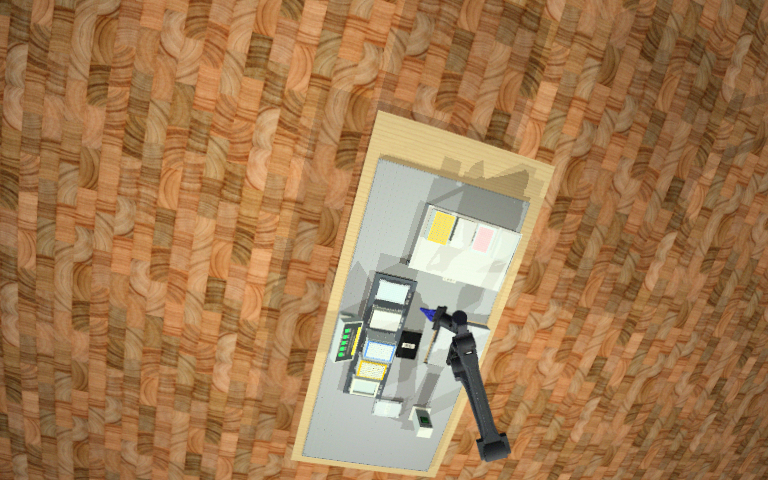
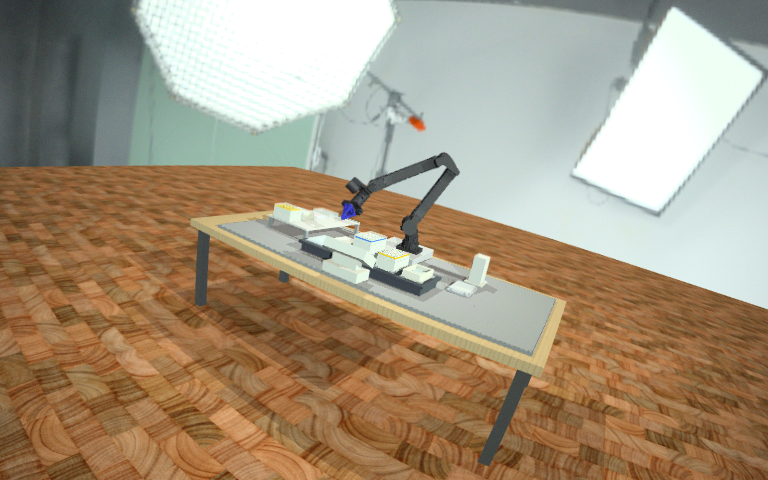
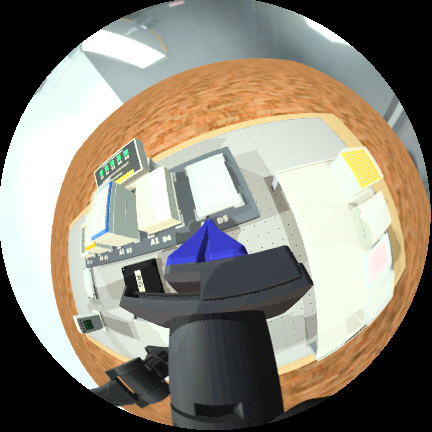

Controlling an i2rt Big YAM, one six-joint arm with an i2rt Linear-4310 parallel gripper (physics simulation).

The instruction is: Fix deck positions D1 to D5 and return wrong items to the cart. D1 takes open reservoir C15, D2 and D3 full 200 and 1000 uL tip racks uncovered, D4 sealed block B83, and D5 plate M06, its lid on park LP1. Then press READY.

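Places are measured from the arm's base along level axes (x ahead, y left, z up), in metres.
Pixels of known places: gripper, fingertip midpoint: (image 1: 420, 308) (image 2: 341, 218) (image 3: 209, 223); arm's base, link origin: (image 1: 456, 353) (image 2: 409, 249) (image 3: 167, 357).
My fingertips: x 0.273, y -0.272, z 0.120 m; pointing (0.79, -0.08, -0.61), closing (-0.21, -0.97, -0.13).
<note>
Ahead of a thing's pixels: the offset from my fingertips to its middle. "*": to the spot under its first point. Level surfaces: height alone.
My gripper (image 1: 421, 309) (image 2: 343, 217) (image 3: 209, 223) is shut and empty, its blue fingertips together above the table between deck and cart. On the dark deck {dz -0.102 m} (image 1: 408, 297) (image 3: 248, 202), a white plate {dx +0.112, dy -0.017, dz -0.095 m} (image 1: 392, 291) (image 3: 212, 185) sits at D5; whether a lid covers it is unclear. A cream block {dx +0.125, dy +0.106, dz -0.078 m} (image 1: 386, 319) (image 3: 159, 200) is at D4. A blue-edged tip rack {dx +0.133, dy +0.230, dz -0.011 m} (image 1: 378, 350) (image 2: 370, 240) is at D3, a yellow-edged rack {dx +0.144, dy +0.354, dz -0.069 m} (image 1: 371, 370) (image 2: 393, 259) at D2, and a pale reservoir {dx +0.156, dy +0.477, dz -0.086 m} (image 1: 364, 387) (image 2: 419, 273) at D1. A small box with a green-marked face {dx -0.176, dy +0.638, dz -0.069 m} (image 1: 422, 421) (image 3: 88, 323) stands beyond.
The white cart {dx -0.174, dy -0.259, dz -0.116 m} (image 1: 453, 263) (image 3: 310, 240) holds a yellow rack {dx -0.022, dy -0.346, dz -0.031 m} (image 1: 440, 227) (image 3: 361, 167), a white item {dx -0.129, dy -0.333, dz -0.068 m} (image 3: 375, 220) and a pink-topped item {dx -0.236, dy -0.319, dz -0.076 m} (image 1: 483, 239) (image 3: 378, 261). A panel {* dx +0.287, dy +0.210, dz -0.025 m} (image 1: 345, 341) (image 3: 120, 160) shows green lamps. A black box {dx -0.028, dy +0.265, dz -0.142 m} (image 1: 408, 344) and a flat whitish piece {dx +0.006, dy +0.644, dz -0.135 m} (image 1: 387, 408) (image 2: 461, 288) lie near the deck.
</note>
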